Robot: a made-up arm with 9 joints. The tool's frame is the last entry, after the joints. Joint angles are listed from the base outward.
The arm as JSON. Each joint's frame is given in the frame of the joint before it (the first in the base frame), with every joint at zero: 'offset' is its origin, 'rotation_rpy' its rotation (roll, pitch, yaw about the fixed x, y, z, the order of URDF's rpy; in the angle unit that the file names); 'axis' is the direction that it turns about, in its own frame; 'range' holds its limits. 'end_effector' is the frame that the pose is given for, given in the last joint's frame.
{
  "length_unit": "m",
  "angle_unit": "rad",
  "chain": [
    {
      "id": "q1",
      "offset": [
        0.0,
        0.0,
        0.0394
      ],
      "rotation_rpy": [
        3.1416,
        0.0,
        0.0
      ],
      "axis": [
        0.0,
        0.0,
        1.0
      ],
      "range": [
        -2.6,
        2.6
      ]
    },
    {
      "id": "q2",
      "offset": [
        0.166,
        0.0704,
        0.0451
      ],
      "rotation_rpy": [
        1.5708,
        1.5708,
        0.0
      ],
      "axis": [
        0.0,
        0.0,
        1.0
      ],
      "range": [
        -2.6,
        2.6
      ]
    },
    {
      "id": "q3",
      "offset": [
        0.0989,
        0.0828,
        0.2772
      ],
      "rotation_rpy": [
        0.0,
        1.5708,
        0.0
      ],
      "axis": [
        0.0,
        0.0,
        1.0
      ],
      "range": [
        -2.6,
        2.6
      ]
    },
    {
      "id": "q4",
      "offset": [
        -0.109,
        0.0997,
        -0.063
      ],
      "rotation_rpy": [
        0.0,
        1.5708,
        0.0
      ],
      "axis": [
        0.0,
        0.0,
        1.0
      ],
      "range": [
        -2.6,
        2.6
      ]
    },
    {
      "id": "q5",
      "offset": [
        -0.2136,
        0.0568,
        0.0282
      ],
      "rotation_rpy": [
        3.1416,
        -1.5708,
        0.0
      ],
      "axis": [
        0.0,
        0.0,
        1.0
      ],
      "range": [
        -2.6,
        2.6
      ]
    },
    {
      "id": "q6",
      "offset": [
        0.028,
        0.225,
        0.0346
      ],
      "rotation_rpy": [
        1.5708,
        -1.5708,
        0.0
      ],
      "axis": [
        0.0,
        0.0,
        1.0
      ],
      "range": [
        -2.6,
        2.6
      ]
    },
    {
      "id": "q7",
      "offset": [
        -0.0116,
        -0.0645,
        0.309
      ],
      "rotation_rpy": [
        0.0,
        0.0,
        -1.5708
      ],
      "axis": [
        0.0,
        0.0,
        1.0
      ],
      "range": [
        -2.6,
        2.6
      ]
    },
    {
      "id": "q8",
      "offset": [
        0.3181,
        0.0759,
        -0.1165
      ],
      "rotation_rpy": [
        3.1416,
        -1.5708,
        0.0
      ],
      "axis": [
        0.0,
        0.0,
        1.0
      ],
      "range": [
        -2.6,
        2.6
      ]
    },
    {
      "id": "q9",
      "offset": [
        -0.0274,
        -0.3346,
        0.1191
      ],
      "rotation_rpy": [
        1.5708,
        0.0,
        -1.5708
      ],
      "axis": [
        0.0,
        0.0,
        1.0
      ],
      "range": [
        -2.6,
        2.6
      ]
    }
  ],
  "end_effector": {
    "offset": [
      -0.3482,
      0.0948,
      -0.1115
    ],
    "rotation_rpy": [
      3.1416,
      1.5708,
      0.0
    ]
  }
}
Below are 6 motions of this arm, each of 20 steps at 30 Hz.
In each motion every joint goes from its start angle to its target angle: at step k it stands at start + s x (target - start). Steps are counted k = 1, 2, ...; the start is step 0. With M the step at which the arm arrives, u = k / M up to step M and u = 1 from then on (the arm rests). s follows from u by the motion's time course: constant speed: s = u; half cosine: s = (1 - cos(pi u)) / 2; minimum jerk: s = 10 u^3 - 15 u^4 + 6 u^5.
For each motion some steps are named. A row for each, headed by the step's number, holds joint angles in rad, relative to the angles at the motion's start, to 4 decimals.
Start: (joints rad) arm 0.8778 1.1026 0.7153 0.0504 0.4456 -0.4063 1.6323 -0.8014 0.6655
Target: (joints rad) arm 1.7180 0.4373 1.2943 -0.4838 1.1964 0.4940 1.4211 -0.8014 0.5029
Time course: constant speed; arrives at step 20
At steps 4, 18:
4: 0.1680 -0.1331 0.1158 -0.1068 0.1502 0.1801 -0.0422 0.0000 -0.0325
18: 0.7562 -0.5988 0.5211 -0.4808 0.6757 0.8103 -0.1901 0.0000 -0.1463

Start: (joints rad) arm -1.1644 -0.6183 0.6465 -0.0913 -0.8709 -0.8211 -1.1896 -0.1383 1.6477
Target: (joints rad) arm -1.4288 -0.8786 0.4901 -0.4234 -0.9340 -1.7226 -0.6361 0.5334 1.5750
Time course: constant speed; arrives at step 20
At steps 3, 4, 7, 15, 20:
3: -0.0397 -0.0390 -0.0235 -0.0498 -0.0095 -0.1352 0.0830 0.1008 -0.0109
4: -0.0529 -0.0521 -0.0313 -0.0664 -0.0126 -0.1803 0.1107 0.1343 -0.0145
7: -0.0925 -0.0911 -0.0547 -0.1162 -0.0221 -0.3155 0.1937 0.2351 -0.0254
15: -0.1983 -0.1952 -0.1173 -0.2491 -0.0473 -0.6761 0.4151 0.5038 -0.0545
20: -0.2644 -0.2603 -0.1564 -0.3321 -0.0631 -0.9015 0.5535 0.6717 -0.0727

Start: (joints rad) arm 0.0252 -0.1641 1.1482 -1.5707 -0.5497 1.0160 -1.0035 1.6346 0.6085
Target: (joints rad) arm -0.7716 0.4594 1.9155 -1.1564 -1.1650 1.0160 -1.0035 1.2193 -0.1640
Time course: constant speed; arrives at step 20
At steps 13, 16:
13: -0.5179 0.4053 0.4987 0.2693 -0.3999 0.0000 0.0000 -0.2699 -0.5021
16: -0.6374 0.4988 0.6138 0.3314 -0.4922 0.0000 0.0000 -0.3322 -0.6180

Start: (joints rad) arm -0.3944 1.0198 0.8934 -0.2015 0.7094 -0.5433 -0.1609 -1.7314 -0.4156
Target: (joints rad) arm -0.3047 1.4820 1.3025 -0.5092 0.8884 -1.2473 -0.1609 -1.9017 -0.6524
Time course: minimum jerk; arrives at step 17
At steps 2, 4, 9, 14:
2: 0.0012 0.0063 0.0055 -0.0042 0.0024 -0.0095 0.0000 -0.0023 -0.0032
4: 0.0079 0.0410 0.0363 -0.0273 0.0159 -0.0624 0.0000 -0.0151 -0.0210
9: 0.0498 0.2565 0.2271 -0.1708 0.0993 -0.3907 0.0000 -0.0945 -0.1314
14: 0.0860 0.4430 0.3921 -0.2950 0.1716 -0.6748 0.0000 -0.1632 -0.2270

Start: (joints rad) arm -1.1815 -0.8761 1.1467 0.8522 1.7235 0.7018 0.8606 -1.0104 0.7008
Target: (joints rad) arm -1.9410 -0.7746 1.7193 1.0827 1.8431 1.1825 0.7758 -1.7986 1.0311
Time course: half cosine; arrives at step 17
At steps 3, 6, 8, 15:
3: -0.0569 0.0076 0.0429 0.0173 0.0090 0.0360 -0.0064 -0.0590 0.0247
6: -0.2105 0.0281 0.1587 0.0639 0.0331 0.1332 -0.0235 -0.2184 0.0915
8: -0.3447 0.0461 0.2599 0.1046 0.0543 0.2182 -0.0385 -0.3577 0.1499
15: -0.7339 0.0981 0.5533 0.2227 0.1156 0.4645 -0.0819 -0.7616 0.3191

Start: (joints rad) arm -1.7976 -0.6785 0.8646 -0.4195 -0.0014 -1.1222 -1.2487 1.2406 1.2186
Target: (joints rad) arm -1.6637 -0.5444 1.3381 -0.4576 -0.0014 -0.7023 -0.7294 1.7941 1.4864
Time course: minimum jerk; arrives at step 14
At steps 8, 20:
8: 0.0846 0.0848 0.2993 -0.0241 0.0000 0.2654 0.3283 0.3499 0.1693
20: 0.1339 0.1341 0.4735 -0.0381 0.0000 0.4199 0.5193 0.5535 0.2678

